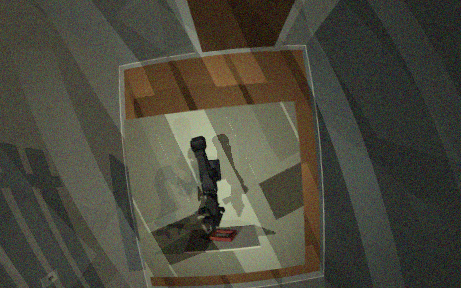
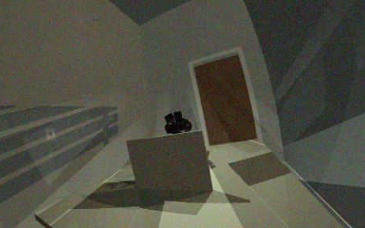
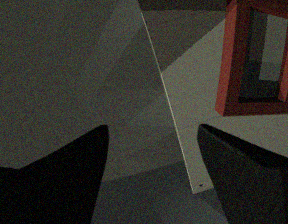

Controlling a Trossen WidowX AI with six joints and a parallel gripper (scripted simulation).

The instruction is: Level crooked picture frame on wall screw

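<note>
Now: gripper tip 17 cm above the picture frame, 14 cm short of it and 2 cm to the right of it. The rest, counted from my gripper tip: wall panel: 17 cm below, 15 cm ahead, 1 cm to the left.
</note>
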